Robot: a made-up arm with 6 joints. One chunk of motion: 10 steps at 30 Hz.
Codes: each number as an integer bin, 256 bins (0 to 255) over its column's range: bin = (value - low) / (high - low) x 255, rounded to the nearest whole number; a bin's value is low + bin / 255 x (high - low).
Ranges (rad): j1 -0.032..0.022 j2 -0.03..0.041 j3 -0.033..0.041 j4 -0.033..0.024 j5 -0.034..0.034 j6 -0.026..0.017
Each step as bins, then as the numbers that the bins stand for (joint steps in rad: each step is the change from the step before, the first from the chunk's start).
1 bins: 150 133 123 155 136 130
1 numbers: -0.00024 0.00703 0.00269 0.00165 0.00227 -0.00408
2 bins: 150 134 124 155 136 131
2 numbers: -0.00024 0.00731 0.00298 0.00165 0.00227 -0.00391
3 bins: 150 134 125 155 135 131
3 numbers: -0.00024 0.00731 0.00327 0.00165 0.00200 -0.00391
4 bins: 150 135 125 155 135 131
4 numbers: -0.00024 0.00759 0.00327 0.00165 0.00200 -0.00391
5 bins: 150 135 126 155 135 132
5 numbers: -0.00024 0.00759 0.00356 0.00165 0.00200 -0.00374
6 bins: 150 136 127 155 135 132
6 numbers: -0.00024 0.00787 0.00385 0.00165 0.00200 -0.00374
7 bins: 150 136 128 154 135 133
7 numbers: -0.00024 0.00787 0.00415 0.00142 0.00200 -0.00357
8 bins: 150 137 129 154 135 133
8 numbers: -0.00024 0.00815 0.00444 0.00142 0.00200 -0.00357
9 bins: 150 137 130 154 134 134
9 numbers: -0.00024 0.00815 0.00473 0.00142 0.00173 -0.00340
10 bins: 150 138 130 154 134 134
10 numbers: -0.00024 0.00842 0.00473 0.00142 0.00173 -0.00340
